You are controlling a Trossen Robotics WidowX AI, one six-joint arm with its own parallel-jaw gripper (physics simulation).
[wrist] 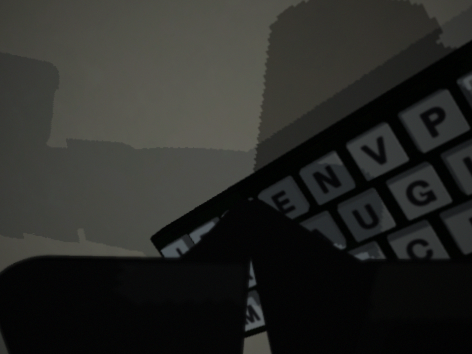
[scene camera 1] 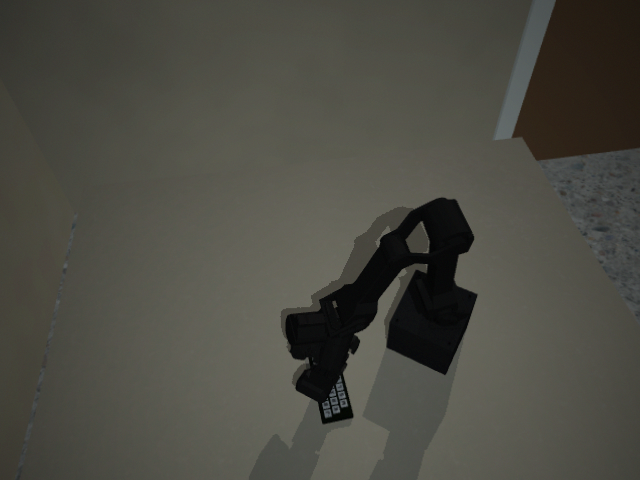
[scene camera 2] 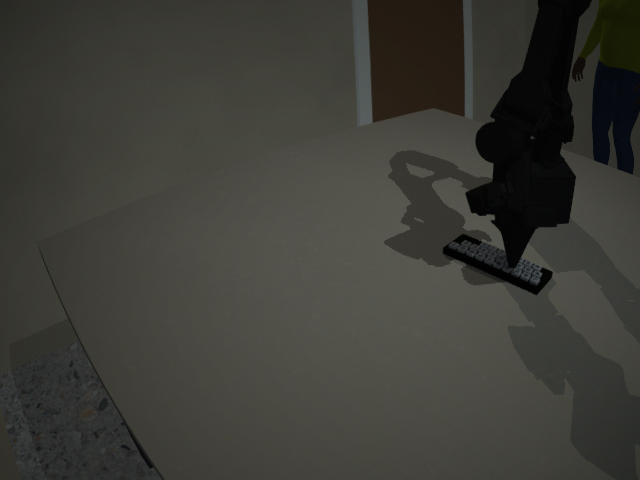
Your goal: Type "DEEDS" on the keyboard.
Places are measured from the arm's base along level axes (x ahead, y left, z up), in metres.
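Pixels of known places: gripper, between the fingertips: (wrist: 248, 211) (scene camera 2: 512, 267); arm's base, origin of its link: (scene camera 1: 443, 314) (scene camera 2: 545, 157).
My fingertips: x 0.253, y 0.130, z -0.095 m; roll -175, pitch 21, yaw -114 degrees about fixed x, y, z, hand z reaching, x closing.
For each thing: its top centre in the pictures, then the offset to it from my fingertips. Level surfaces: height alone.
- small black keyboard, centre of its top: (wrist: 378, 212) (scene camera 2: 499, 256) (scene camera 1: 327, 374) dz -0.006, dx -0.013, dy -0.042 m
- E key, centre of its top: (wrist: 282, 203) dz -0.006, dx -0.002, dy -0.011 m
- N key, centre of its top: (wrist: 326, 180) dz -0.006, dx +0.002, dy -0.029 m
- V key, centre of its top: (wrist: 377, 153) dz -0.006, dx +0.006, dy -0.047 m
- table, height of its surface: dz -0.022 m
A small black keyboard (scene camera 1: 337, 401) (scene camera 2: 485, 257) (wrist: 419, 194) with pale letter keys lies on the table. My gripper (scene camera 2: 512, 264) (wrist: 248, 211) is shut and empty, pointing down at the keyboard, its tips at or very close to the keys. In the wrist view the E key (wrist: 283, 201) is just right of the tips, with the N key (wrist: 327, 179) and the V key (wrist: 378, 151) beyond it. The tips cover the key left of E. No D or S is readable. Whether the tips touch a key is not clear. In scene camera 1 the arm hides the fingertips.
The arm's base (scene camera 1: 433, 328) stands on the table (scene camera 1: 206, 310) (scene camera 2: 289, 310) near the keyboard. Walls rise behind the table. A brown door (scene camera 1: 589, 77) (scene camera 2: 416, 56) and a person (scene camera 2: 615, 103) in a yellow-green top are beyond it. The arm casts shadows around the keyboard.
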